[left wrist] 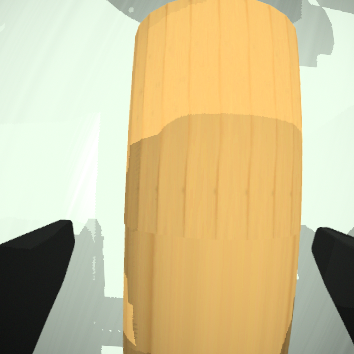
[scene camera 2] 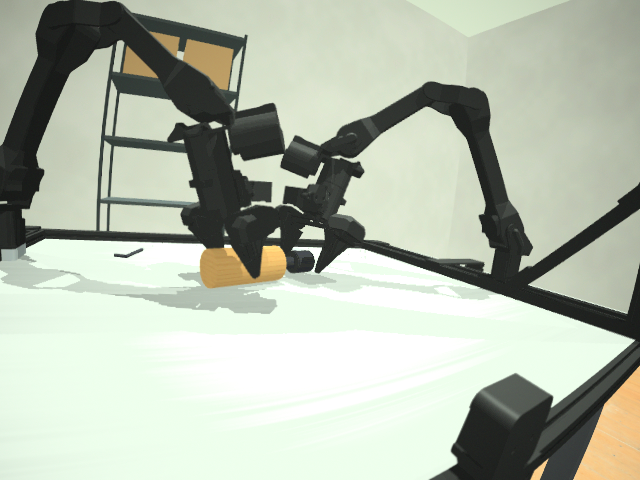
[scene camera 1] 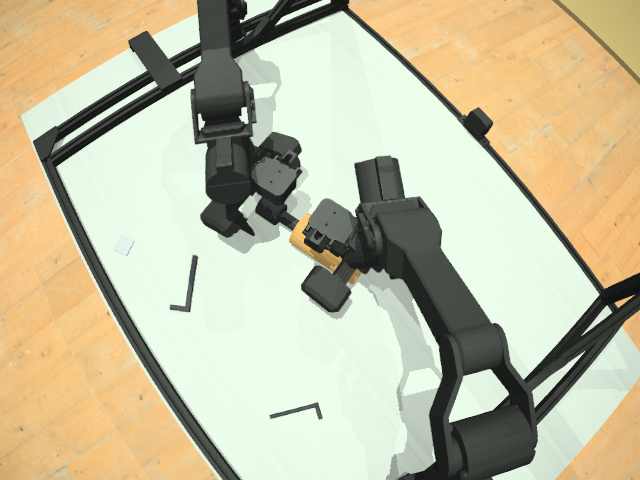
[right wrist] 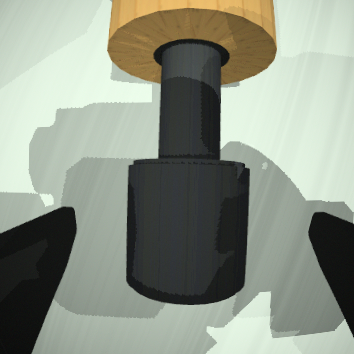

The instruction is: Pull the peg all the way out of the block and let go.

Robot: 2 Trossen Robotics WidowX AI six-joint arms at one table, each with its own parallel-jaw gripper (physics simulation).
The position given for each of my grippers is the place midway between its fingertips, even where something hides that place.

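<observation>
Scene camera 2 gives me my left gripper (scene camera 2: 238, 270), my right gripper (scene camera 2: 297, 266) and a block (scene camera 2: 219, 267). In scene camera 1 there's a peg (scene camera 1: 274, 214), plus the block (scene camera 1: 326, 258) and my left gripper (scene camera 1: 332, 254). The left wrist view has the block (left wrist: 213, 181) and my left gripper (left wrist: 197, 237), and the right wrist view has the block (right wrist: 247, 43) along with the peg (right wrist: 187, 211).
</observation>
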